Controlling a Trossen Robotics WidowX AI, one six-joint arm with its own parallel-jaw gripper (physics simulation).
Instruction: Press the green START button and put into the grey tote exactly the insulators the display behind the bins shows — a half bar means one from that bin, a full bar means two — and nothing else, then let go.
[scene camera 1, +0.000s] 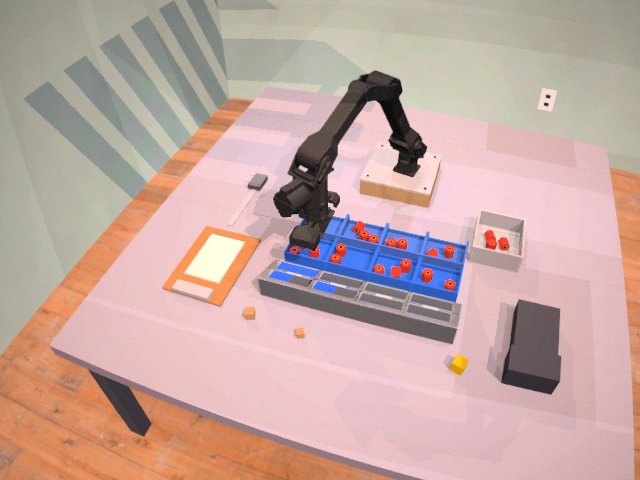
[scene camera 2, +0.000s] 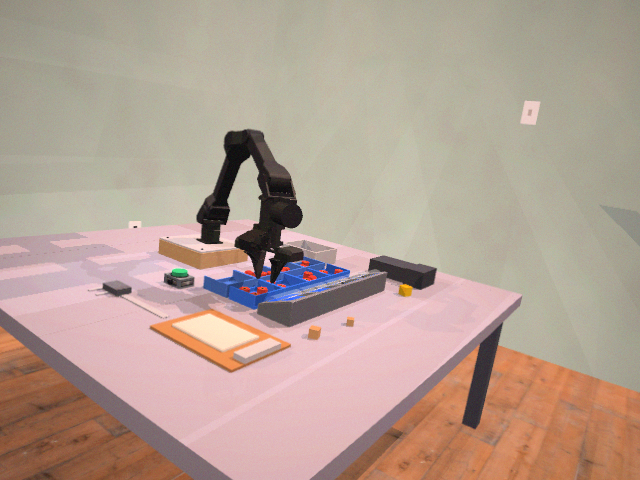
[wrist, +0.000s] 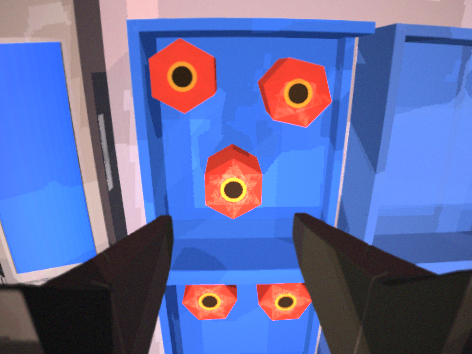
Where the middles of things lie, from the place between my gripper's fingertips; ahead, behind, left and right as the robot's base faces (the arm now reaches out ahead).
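Scene:
Grey tote (scene camera 1: 513, 228): my gripper 40 cm to the right of it, 26 cm past it, 2 cm above it. Dark box (scene camera 1: 532, 362), from my hand: 56 cm to the left, 3 cm ahead, 2 cm below.

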